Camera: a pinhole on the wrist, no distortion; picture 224 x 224 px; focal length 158.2 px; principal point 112.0 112.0 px. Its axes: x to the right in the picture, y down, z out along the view. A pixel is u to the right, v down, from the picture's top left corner.
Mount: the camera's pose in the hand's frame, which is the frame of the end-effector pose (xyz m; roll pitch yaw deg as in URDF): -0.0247 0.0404 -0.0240 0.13 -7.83 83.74
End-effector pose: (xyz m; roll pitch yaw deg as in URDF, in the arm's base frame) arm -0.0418 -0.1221 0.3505 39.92 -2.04 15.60
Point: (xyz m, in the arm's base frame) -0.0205 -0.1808 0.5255
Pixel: 156.7 85.4
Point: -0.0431 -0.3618 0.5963
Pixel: 107.1 123.4
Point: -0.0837 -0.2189 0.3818
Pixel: 12.8 156.3
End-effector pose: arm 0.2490 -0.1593 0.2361 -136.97 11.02 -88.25
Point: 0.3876 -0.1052 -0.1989
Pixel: 195.8 96.4
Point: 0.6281 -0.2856 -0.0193
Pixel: 85.8 34.8
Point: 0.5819 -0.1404 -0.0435
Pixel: 103.5 85.1
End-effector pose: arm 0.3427 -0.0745 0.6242 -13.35 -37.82 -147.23
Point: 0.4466 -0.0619 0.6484
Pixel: 108.6 159.8
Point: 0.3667 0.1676 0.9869
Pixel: 10.8 46.5
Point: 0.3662 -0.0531 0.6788
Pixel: 34.9 42.8
